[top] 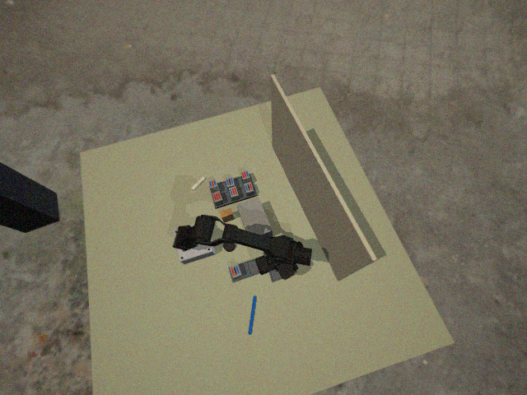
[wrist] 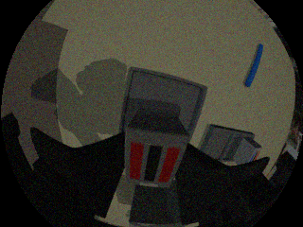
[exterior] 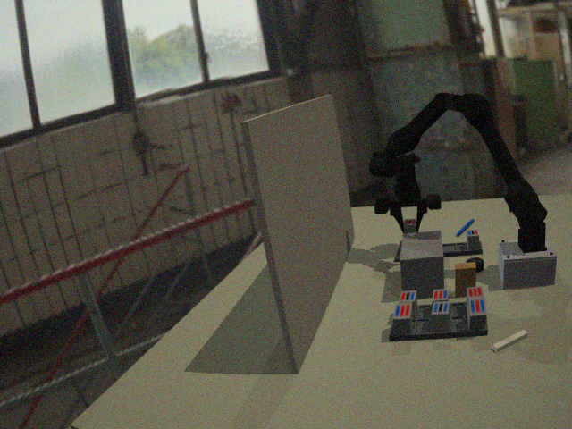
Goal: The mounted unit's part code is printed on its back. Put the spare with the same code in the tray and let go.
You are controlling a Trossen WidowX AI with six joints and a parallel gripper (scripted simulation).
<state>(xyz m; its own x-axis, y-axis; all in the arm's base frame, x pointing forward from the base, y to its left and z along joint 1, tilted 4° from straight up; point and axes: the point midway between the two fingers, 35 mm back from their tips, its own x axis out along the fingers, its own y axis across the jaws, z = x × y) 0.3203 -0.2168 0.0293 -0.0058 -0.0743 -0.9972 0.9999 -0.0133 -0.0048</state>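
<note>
The dark tray lies 1 cm behind my gripper tip, 1 cm to the left of it and 5 cm below it. Also, from my gripper tip: striped block: 18 cm behind, 4 cm to the left, 1 cm below; then grey spare: 2 cm above; then grey mounted unit: 3 cm behind, 21 cm to the left.
</note>
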